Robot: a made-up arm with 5 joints.
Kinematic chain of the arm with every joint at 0, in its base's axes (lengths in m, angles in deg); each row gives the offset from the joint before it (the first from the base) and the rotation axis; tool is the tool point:
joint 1: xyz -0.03 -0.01 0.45 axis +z
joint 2: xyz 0 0.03 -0.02 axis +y
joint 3: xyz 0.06 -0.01 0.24 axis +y
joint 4: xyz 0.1 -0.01 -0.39 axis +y
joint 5: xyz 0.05 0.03 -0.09 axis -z
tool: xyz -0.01 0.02 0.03
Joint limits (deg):
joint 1: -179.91..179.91
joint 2: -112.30..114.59
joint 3: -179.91..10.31
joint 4: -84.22..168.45
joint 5: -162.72..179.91
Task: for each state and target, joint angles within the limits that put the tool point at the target. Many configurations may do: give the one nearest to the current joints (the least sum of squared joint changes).
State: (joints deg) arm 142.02 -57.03 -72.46 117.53 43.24
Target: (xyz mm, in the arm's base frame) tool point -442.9 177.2 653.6
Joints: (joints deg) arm 147.88 -10.21 -72.97 103.27 46.77
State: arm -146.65 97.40 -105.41 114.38 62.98
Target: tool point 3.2 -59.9 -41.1
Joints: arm -142.22 105.66 -72.20 123.79 54.37
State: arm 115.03 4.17 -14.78 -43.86 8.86
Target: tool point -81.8 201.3 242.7
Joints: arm 87.46 6.07 0.74 -45.22 7.45
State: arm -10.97 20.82 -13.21 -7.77 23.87
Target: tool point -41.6 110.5 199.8
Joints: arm -54.17 45.96 10.31 21.81 7.56
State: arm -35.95 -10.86 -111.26 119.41 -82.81
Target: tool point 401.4 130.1 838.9
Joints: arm 13.81 8.03 -119.70 106.64 -81.39
